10 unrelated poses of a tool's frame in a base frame.
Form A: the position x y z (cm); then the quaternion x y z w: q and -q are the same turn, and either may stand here.
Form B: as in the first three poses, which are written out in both.
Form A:
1: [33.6, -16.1, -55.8, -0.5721, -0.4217, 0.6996, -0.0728]
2: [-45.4, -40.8, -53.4, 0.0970, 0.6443, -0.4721, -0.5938]
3: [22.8, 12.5, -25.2, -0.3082, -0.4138, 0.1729, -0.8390]
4: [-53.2, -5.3, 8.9, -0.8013, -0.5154, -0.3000, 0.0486]
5: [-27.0, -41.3, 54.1, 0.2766, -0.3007, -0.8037, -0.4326]
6: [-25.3, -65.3, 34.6, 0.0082, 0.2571, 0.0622, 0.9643]
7: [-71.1, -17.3, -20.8, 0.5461, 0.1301, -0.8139, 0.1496]
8: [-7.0, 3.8, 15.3, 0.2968, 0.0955, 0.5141, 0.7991]
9: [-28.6, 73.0, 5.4, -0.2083, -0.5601, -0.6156, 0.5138]
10: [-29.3, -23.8, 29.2, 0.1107, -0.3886, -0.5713, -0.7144]
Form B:
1: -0.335, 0.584, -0.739, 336; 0.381, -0.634, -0.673, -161; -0.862, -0.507, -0.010, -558; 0, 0, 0, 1
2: -0.276, -0.436, -0.857, -454; 0.686, 0.535, -0.493, -408; 0.674, -0.724, 0.151, -534; 0, 0, 0, 1
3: 0.598, 0.545, 0.588, 228; -0.035, 0.750, -0.660, 125; -0.801, 0.374, 0.468, -252; 0, 0, 0, 1
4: 0.289, 0.855, 0.431, -532; 0.797, -0.464, 0.387, -53; 0.531, 0.231, -0.815, 89; 0, 0, 0, 1
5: -0.473, -0.862, -0.184, -270; 0.529, -0.445, 0.723, -413; -0.705, 0.244, 0.666, 541; 0, 0, 0, 1
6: 0.860, -0.116, 0.497, -253; 0.124, 0.992, 0.016, -653; -0.495, 0.048, 0.868, 346; 0, 0, 0, 1
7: -0.359, 0.386, -0.850, -711; -0.101, -0.921, -0.375, -173; -0.928, -0.048, 0.370, -208; 0, 0, 0, 1
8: 0.453, -0.765, 0.458, -70; 0.878, 0.295, -0.376, 38; 0.153, 0.572, 0.806, 153; 0, 0, 0, 1
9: -0.385, 0.866, -0.319, -286; -0.399, 0.155, 0.904, 730; 0.832, 0.476, 0.286, 54; 0, 0, 0, 1
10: 0.045, -0.902, 0.429, -293; 0.730, 0.323, 0.602, -238; -0.682, 0.286, 0.673, 292; 0, 0, 0, 1
